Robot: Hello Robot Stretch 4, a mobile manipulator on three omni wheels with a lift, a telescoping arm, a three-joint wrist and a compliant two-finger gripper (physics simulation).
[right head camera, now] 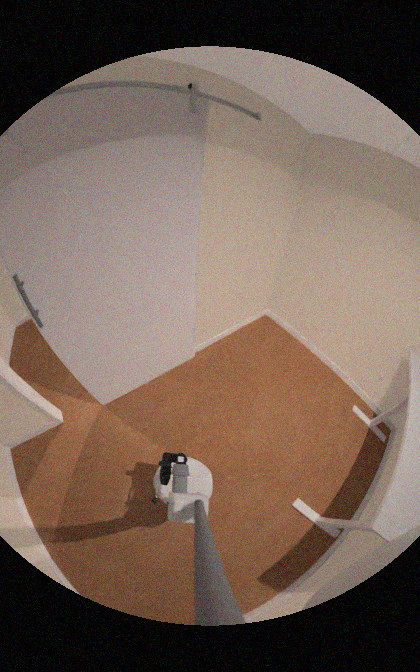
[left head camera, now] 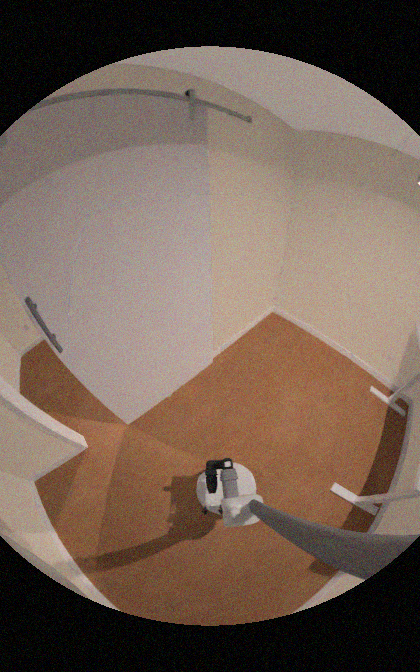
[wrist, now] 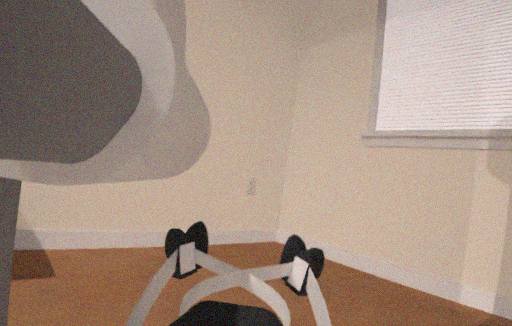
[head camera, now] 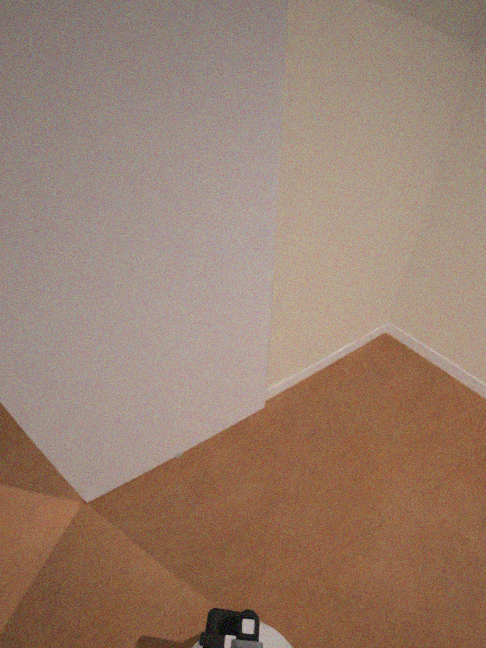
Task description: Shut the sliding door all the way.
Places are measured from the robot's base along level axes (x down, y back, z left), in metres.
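Where they show: gripper, between the fingertips: point(right head camera: 161, 505) point(left head camera: 212, 514) point(wrist: 245, 246).
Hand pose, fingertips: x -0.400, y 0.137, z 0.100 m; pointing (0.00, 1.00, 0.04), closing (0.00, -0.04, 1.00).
Things, the pixels of their top centre, and the offset from my fingertips. "spot": a spot on its surface instead.
- long grey bar handle, a spot on its surface: point(left head camera: 44, 325) point(right head camera: 28, 301) spot: dx -0.793, dy -0.691, dz +0.628 m
- wall end, a spot on its surface: point(left head camera: 60, 432) spot: dx +0.037, dy -0.445, dz +1.148 m
- window with blinds, a spot on its surface: point(wrist: 445, 65) spot: dx -0.785, dy +1.262, dz +0.995 m
- outlet, centre of its top: point(wrist: 251, 178) dx -0.030, dy +1.919, dz +0.055 m
The sliding door point(head camera: 156, 235) point(left head camera: 140, 250) point(right head camera: 135, 240) is a large plain pale panel hanging from a grey rail point(left head camera: 125, 92) point(right head camera: 125, 84). A long grey bar handle point(left head camera: 44, 325) point(right head camera: 27, 301) is near its left edge. The door stands partly open: floor shows through a gap between its left edge and a wall end point(left head camera: 60, 432) point(right head camera: 40, 404). My gripper point(wrist: 245, 246) is open in the wrist view, fingers wide apart with nothing between them. It faces a wall corner, and the door does not show there.
My round white base point(left head camera: 245, 480) point(right head camera: 199, 480) stands on the brown floor, apart from the door. White furniture feet point(left head camera: 355, 498) point(right head camera: 317, 517) stand at the right. A window with blinds point(wrist: 445, 65) is on the right wall in the wrist view, with an outlet point(wrist: 251, 186) left of it.
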